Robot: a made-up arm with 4 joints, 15 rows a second.
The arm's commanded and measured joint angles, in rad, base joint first. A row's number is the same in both.
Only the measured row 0 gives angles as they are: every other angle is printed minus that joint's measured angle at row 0.
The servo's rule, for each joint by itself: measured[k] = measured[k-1] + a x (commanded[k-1-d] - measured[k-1]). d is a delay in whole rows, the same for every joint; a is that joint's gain. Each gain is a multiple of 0.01, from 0.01 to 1. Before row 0 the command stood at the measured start. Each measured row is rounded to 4 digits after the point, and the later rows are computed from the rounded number. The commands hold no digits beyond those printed.
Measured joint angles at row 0:
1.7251 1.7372 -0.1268 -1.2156
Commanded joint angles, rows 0 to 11:
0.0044 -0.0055 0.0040 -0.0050
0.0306 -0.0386 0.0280 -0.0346
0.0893 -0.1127 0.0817 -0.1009
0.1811 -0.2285 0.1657 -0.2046
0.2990 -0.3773 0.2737 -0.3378
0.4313 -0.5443 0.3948 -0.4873
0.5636 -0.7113 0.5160 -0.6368
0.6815 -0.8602 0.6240 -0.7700
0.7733 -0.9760 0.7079 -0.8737
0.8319 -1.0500 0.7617 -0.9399
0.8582 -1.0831 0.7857 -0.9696
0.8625 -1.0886 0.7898 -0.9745
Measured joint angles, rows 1 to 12:
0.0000 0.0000 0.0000 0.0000
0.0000 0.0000 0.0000 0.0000
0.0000 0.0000 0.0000 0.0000
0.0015 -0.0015 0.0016 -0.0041
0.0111 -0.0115 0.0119 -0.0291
0.0369 -0.0388 0.0391 -0.0880
0.0845 -0.0900 0.0885 -0.1836
0.1553 -0.1676 0.1607 -0.3100
0.2464 -0.2693 0.2520 -0.4554
0.3511 -0.3886 0.3550 -0.6041
0.4601 -0.5159 0.4599 -0.7401
0.5635 -0.6401 0.5566 -0.8497
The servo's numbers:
d 3
a 0.33 0.27 0.39 0.82

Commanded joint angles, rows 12 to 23:
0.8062 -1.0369 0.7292 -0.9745
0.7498 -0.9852 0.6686 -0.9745
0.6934 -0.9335 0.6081 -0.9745
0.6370 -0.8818 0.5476 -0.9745
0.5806 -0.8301 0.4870 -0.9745
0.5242 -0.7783 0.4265 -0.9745
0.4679 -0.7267 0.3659 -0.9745
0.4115 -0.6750 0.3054 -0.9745
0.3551 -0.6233 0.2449 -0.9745
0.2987 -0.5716 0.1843 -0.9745
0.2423 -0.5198 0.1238 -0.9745
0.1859 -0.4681 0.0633 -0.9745
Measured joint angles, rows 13 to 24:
0.6521 -0.7508 0.6366 -0.9237
0.7201 -0.8405 0.6947 -0.9613
0.7671 -0.9075 0.7318 -0.9721
0.7800 -0.9424 0.7308 -0.9741
0.7700 -0.9540 0.7065 -0.9744
0.7447 -0.9485 0.6681 -0.9745
0.7092 -0.9305 0.6211 -0.9745
0.6668 -0.9034 0.5688 -0.9745
0.6197 -0.8696 0.5133 -0.9745
0.5696 -0.8310 0.4558 -0.9745
0.5174 -0.7889 0.3971 -0.9745
0.4638 -0.7442 0.3377 -0.9745

